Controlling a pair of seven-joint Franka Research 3 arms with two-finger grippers.
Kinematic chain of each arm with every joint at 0, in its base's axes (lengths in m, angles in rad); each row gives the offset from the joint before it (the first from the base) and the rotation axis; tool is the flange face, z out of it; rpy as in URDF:
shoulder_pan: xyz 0 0 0.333 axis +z
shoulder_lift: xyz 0 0 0 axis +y
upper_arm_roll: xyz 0 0 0.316 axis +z
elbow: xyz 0.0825 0 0 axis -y
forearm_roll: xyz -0.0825 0 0.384 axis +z
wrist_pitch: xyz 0 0 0 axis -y
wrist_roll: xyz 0.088 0 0 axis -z
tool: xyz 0 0 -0.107 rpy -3.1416 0 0
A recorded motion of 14 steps. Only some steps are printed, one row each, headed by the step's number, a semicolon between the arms.
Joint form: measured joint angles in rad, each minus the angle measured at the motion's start. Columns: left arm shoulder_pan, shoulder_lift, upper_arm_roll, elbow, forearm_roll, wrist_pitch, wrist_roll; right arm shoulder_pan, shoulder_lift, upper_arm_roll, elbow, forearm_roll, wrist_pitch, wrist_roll.
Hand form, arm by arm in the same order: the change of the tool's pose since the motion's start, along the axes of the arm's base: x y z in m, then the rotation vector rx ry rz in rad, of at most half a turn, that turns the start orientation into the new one. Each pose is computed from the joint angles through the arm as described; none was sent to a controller.
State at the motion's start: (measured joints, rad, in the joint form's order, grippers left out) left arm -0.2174 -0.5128 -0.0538 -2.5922 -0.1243 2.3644 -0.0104; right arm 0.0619 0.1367 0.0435 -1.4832 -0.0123 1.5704 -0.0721
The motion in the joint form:
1: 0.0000 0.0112 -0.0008 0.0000 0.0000 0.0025 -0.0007; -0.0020 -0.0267 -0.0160 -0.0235 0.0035 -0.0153 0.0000
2: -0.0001 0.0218 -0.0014 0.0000 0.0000 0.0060 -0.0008; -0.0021 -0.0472 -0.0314 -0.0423 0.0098 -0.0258 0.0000
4: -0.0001 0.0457 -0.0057 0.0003 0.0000 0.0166 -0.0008; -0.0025 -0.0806 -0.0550 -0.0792 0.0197 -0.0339 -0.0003
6: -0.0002 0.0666 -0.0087 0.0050 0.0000 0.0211 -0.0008; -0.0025 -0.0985 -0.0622 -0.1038 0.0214 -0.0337 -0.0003
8: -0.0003 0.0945 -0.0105 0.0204 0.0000 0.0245 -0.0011; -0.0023 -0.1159 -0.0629 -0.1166 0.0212 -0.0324 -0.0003
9: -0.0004 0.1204 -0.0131 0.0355 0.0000 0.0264 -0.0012; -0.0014 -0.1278 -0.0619 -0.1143 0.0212 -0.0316 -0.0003
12: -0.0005 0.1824 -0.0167 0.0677 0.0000 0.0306 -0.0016; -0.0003 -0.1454 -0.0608 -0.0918 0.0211 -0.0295 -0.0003
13: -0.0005 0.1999 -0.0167 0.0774 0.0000 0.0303 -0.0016; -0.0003 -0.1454 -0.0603 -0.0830 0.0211 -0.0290 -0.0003
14: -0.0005 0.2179 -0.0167 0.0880 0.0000 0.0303 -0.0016; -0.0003 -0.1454 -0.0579 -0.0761 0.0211 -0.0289 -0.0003
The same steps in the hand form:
1: 0.0014 -0.0006 -0.0043 0.0021 0.0085 0.0002; -0.0087 -0.0103 0.0034 -0.0006 0.0122 -0.0180
2: 0.0028 -0.0012 -0.0082 0.0040 0.0154 -0.0001; -0.0155 -0.0186 0.0057 0.0031 0.0214 -0.0337
4: 0.0058 -0.0036 -0.0168 0.0088 0.0277 -0.0030; -0.0261 -0.0314 0.0069 0.0106 0.0335 -0.0577
6: 0.0089 -0.0057 -0.0227 0.0125 0.0389 -0.0056; -0.0319 -0.0355 0.0056 0.0119 0.0401 -0.0650
8: 0.0149 -0.0082 -0.0267 0.0143 0.0478 -0.0072; -0.0369 -0.0361 0.0094 0.0124 0.0342 -0.0655
9: 0.0204 -0.0110 -0.0304 0.0164 0.0565 -0.0099; -0.0399 -0.0353 0.0171 0.0137 0.0193 -0.0635
12: 0.0328 -0.0162 -0.0418 0.0211 0.0818 -0.0135; -0.0439 -0.0343 0.0375 0.0171 -0.0228 -0.0610
13: 0.0364 -0.0173 -0.0451 0.0222 0.0899 -0.0137; -0.0437 -0.0340 0.0417 0.0178 -0.0320 -0.0604
14: 0.0403 -0.0184 -0.0482 0.0230 0.0973 -0.0140; -0.0436 -0.0327 0.0449 0.0183 -0.0390 -0.0580

